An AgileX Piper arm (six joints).
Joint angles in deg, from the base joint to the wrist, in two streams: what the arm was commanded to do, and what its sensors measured. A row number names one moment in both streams.
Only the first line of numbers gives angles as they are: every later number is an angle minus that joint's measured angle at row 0.
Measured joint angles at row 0:
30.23 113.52 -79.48 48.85 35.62 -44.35
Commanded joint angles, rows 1 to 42:
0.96 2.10 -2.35 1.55 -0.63 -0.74
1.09 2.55 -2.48 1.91 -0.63 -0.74
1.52 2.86 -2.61 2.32 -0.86 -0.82
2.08 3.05 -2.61 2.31 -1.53 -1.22
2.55 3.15 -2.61 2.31 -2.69 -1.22
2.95 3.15 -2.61 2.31 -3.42 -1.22
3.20 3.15 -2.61 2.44 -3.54 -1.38
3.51 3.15 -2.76 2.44 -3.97 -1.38
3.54 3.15 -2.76 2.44 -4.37 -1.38
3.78 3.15 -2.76 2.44 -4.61 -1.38
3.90 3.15 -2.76 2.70 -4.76 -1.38
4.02 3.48 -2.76 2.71 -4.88 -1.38
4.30 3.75 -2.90 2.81 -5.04 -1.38
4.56 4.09 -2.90 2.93 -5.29 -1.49
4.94 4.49 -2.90 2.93 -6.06 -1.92
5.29 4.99 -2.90 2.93 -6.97 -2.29
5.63 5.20 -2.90 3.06 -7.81 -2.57
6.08 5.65 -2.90 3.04 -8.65 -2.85
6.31 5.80 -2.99 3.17 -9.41 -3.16
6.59 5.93 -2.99 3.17 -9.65 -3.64
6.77 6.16 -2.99 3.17 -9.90 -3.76
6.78 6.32 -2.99 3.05 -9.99 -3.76
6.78 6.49 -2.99 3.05 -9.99 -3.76
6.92 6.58 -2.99 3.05 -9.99 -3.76
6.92 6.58 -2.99 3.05 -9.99 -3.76
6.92 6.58 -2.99 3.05 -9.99 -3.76
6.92 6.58 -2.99 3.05 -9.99 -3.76
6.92 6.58 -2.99 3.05 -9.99 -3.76
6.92 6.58 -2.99 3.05 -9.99 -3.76
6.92 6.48 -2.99 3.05 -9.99 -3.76
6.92 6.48 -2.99 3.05 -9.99 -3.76
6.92 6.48 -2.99 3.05 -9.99 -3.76
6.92 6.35 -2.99 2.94 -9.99 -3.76
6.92 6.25 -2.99 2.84 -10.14 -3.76
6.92 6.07 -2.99 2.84 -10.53 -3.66
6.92 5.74 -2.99 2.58 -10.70 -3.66
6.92 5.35 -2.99 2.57 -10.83 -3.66
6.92 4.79 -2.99 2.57 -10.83 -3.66
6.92 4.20 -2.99 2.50 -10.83 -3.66
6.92 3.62 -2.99 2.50 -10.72 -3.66
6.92 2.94 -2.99 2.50 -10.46 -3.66
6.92 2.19 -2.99 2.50 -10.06 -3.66
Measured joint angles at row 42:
6.87 5.52 -2.65 2.49 -10.11 -3.20
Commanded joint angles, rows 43 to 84:
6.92 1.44 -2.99 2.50 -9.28 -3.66
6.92 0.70 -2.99 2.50 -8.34 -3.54
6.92 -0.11 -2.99 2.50 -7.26 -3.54
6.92 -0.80 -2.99 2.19 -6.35 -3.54
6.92 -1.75 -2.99 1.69 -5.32 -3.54
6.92 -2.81 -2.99 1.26 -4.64 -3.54
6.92 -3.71 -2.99 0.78 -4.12 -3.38
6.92 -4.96 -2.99 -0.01 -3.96 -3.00
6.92 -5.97 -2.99 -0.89 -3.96 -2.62
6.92 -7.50 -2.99 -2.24 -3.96 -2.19
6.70 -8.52 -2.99 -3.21 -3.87 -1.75
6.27 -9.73 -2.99 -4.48 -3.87 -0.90
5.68 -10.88 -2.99 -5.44 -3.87 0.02
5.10 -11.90 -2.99 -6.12 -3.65 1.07
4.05 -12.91 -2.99 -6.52 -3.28 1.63
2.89 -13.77 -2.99 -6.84 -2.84 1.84
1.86 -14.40 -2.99 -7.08 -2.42 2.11
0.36 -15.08 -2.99 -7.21 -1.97 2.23
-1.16 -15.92 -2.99 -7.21 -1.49 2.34
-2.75 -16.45 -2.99 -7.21 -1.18 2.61
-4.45 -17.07 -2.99 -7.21 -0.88 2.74
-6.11 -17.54 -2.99 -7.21 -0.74 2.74
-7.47 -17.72 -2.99 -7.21 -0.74 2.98
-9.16 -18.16 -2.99 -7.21 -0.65 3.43
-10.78 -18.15 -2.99 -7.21 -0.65 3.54
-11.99 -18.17 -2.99 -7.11 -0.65 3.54
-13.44 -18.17 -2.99 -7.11 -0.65 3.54
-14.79 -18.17 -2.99 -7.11 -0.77 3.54
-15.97 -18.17 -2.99 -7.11 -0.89 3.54
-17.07 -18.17 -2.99 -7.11 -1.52 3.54
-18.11 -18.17 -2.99 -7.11 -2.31 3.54
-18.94 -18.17 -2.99 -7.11 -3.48 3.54
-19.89 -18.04 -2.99 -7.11 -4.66 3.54
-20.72 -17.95 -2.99 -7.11 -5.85 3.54
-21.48 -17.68 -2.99 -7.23 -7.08 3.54
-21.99 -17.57 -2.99 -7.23 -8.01 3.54
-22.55 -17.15 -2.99 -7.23 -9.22 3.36
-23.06 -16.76 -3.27 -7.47 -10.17 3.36
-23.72 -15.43 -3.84 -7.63 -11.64 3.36
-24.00 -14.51 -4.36 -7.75 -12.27 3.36
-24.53 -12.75 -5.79 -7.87 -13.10 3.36
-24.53 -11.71 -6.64 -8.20 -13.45 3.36
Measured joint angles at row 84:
-23.59 -14.58 -3.79 -7.98 -10.56 3.26
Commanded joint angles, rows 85 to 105:
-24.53 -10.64 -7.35 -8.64 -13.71 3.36
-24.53 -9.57 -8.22 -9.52 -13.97 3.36
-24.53 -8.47 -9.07 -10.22 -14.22 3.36
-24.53 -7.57 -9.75 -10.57 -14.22 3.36
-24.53 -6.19 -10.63 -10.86 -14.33 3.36
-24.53 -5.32 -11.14 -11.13 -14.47 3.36
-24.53 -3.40 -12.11 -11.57 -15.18 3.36
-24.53 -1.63 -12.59 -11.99 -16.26 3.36
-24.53 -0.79 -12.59 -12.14 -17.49 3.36
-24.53 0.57 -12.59 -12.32 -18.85 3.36
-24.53 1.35 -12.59 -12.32 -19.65 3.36
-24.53 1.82 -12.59 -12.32 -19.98 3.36
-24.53 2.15 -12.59 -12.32 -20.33 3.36
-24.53 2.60 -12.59 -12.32 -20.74 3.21
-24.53 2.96 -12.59 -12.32 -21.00 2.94
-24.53 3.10 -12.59 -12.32 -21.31 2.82
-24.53 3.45 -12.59 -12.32 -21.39 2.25
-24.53 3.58 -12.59 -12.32 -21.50 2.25
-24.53 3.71 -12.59 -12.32 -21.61 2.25
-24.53 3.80 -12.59 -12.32 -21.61 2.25
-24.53 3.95 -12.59 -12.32 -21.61 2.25
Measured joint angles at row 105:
-24.18 3.82 -11.82 -12.36 -20.20 2.63
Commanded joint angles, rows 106 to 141:
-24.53 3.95 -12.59 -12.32 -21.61 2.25
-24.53 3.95 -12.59 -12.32 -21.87 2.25
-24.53 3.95 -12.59 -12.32 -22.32 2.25
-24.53 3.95 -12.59 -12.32 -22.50 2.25
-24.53 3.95 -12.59 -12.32 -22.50 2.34
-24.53 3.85 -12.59 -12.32 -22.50 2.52
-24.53 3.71 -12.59 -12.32 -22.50 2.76
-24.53 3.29 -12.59 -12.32 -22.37 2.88
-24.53 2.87 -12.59 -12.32 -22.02 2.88
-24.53 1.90 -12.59 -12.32 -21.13 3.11
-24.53 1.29 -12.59 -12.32 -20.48 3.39
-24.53 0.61 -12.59 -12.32 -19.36 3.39
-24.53 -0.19 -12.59 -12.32 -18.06 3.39
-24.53 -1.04 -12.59 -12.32 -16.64 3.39
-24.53 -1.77 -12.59 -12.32 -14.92 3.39
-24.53 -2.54 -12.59 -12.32 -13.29 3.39
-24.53 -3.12 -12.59 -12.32 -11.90 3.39
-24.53 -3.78 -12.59 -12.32 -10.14 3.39
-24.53 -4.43 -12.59 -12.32 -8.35 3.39
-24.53 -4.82 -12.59 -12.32 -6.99 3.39
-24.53 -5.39 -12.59 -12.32 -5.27 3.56
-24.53 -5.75 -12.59 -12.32 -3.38 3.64
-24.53 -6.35 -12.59 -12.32 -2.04 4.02
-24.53 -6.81 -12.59 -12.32 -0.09 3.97
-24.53 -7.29 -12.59 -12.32 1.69 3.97
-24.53 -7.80 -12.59 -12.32 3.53 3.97
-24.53 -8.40 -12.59 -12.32 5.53 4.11
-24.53 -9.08 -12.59 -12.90 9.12 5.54
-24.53 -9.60 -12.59 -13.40 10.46 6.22
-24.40 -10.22 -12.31 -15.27 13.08 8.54
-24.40 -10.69 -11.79 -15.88 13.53 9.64
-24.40 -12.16 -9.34 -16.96 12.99 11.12
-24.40 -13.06 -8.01 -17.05 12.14 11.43
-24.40 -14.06 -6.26 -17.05 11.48 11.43
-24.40 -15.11 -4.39 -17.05 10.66 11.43
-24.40 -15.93 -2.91 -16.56 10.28 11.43
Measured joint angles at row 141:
-24.31 -12.26 -8.08 -16.16 12.02 10.54
